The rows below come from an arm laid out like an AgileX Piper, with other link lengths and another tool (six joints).
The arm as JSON. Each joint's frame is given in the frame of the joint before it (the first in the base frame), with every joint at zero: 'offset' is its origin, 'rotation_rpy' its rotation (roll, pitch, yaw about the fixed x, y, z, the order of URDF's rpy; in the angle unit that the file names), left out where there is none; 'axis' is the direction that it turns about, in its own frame. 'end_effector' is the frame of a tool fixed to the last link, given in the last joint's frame.
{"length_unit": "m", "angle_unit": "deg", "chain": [
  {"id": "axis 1", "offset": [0.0, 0.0, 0.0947], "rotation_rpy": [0.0, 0.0, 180.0], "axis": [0.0, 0.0, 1.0]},
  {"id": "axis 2", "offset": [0.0, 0.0, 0.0], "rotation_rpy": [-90.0, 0.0, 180.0], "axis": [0.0, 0.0, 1.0]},
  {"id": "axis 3", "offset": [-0.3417, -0.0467, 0.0], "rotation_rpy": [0.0, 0.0, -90.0], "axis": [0.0, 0.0, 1.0]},
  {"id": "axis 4", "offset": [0.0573, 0.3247, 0.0], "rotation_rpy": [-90.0, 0.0, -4.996], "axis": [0.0, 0.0, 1.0]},
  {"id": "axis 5", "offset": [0.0, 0.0, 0.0], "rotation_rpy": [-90.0, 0.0, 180.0], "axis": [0.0, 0.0, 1.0]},
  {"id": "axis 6", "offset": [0.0, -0.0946, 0.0], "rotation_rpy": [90.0, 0.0, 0.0], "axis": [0.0, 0.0, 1.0]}
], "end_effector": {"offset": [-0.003, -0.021, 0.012], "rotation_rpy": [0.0, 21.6, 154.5]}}
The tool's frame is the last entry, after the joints.
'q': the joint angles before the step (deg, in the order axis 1, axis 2, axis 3, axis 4, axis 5, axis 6). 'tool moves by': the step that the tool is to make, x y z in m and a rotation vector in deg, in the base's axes. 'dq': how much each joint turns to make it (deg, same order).
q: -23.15 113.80 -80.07 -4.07 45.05 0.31
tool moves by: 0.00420 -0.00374 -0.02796 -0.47 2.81 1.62
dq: 0.00 3.29 -0.12 -1.58 -0.82 -0.79
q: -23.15 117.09 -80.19 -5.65 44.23 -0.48
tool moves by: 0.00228 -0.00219 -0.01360 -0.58 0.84 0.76
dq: 0.00 1.60 0.00 -1.08 -1.07 -0.08
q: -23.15 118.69 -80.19 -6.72 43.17 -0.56
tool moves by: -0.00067 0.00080 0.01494 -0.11 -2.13 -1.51
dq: 0.00 -1.65 0.00 0.46 -0.25 1.33
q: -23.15 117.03 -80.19 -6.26 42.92 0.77
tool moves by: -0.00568 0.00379 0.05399 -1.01 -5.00 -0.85
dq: 0.00 -5.76 -0.52 1.19 1.29 0.17
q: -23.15 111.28 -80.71 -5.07 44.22 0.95
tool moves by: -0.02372 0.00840 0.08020 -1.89 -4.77 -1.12
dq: -0.12 -8.84 -0.95 0.04 4.72 0.64
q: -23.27 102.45 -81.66 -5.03 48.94 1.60
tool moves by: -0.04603 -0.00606 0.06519 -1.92 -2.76 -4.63
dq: -2.67 -8.27 -0.16 -1.40 5.30 1.94
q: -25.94 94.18 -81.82 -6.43 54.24 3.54
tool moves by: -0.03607 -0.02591 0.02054 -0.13 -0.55 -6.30
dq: -5.02 -2.89 -0.06 -0.39 2.53 1.17
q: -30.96 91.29 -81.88 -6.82 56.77 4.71
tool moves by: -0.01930 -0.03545 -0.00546 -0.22 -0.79 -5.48
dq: -5.26 0.90 0.00 0.01 -1.64 0.47
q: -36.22 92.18 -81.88 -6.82 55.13 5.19
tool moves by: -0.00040 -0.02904 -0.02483 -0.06 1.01 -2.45
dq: -2.86 3.51 0.00 -0.73 -2.77 0.03
